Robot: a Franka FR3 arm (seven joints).
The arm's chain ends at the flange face. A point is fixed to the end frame.
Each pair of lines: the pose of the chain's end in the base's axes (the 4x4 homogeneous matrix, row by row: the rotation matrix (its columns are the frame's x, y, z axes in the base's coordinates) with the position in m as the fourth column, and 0 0 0 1 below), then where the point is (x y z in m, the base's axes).
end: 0.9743 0.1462 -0.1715 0.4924; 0.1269 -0.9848 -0.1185 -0.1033; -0.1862 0.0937 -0.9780 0.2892; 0 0 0 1
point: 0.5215 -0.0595 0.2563
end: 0.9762 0.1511 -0.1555 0.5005; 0.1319 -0.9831 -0.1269 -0.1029; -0.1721 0.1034 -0.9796 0.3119; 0 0 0 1
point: 0.5298 -0.0591 0.2791
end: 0.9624 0.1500 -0.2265 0.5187; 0.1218 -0.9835 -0.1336 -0.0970; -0.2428 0.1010 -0.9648 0.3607; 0 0 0 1
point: 0.5459 -0.0538 0.3255
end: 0.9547 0.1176 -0.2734 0.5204; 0.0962 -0.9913 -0.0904 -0.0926; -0.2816 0.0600 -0.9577 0.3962; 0 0 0 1
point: 0.5476 -0.0491 0.3613
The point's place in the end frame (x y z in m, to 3 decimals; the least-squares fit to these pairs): 0.040 -0.042 0.022
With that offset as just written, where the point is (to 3 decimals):
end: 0.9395 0.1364 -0.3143 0.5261; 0.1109 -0.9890 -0.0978 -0.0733; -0.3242 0.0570 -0.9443 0.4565; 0 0 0 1
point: 0.551 -0.029 0.420
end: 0.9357 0.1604 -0.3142 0.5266; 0.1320 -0.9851 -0.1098 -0.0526; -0.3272 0.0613 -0.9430 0.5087; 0 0 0 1
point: 0.550 -0.008 0.472
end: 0.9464 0.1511 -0.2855 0.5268; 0.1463 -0.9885 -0.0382 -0.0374; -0.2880 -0.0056 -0.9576 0.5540; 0 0 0 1
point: 0.552 0.009 0.522
